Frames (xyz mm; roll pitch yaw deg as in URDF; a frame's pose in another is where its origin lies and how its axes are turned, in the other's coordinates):
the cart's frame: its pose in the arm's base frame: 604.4 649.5 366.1 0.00 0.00 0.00
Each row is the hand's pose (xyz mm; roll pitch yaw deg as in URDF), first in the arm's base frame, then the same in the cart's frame.
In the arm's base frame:
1: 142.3 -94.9 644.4 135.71 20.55 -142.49
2: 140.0 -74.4 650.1 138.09 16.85 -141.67
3: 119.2 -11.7 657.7 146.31 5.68 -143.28
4: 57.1 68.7 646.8 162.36 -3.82 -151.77
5: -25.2 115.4 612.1 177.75 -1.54 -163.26
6: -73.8 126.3 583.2 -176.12 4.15 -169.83
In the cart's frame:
1: -462.1 -744.4 278.3 135.71 20.55 -142.49
2: -464.4 -723.9 284.0 138.09 16.85 -141.67
3: -485.2 -661.2 291.6 146.31 5.68 -143.28
4: -547.3 -580.8 280.7 162.36 -3.82 -151.77
5: -629.6 -534.1 246.0 177.75 -1.54 -163.26
6: -678.2 -523.2 217.1 -176.12 4.15 -169.83

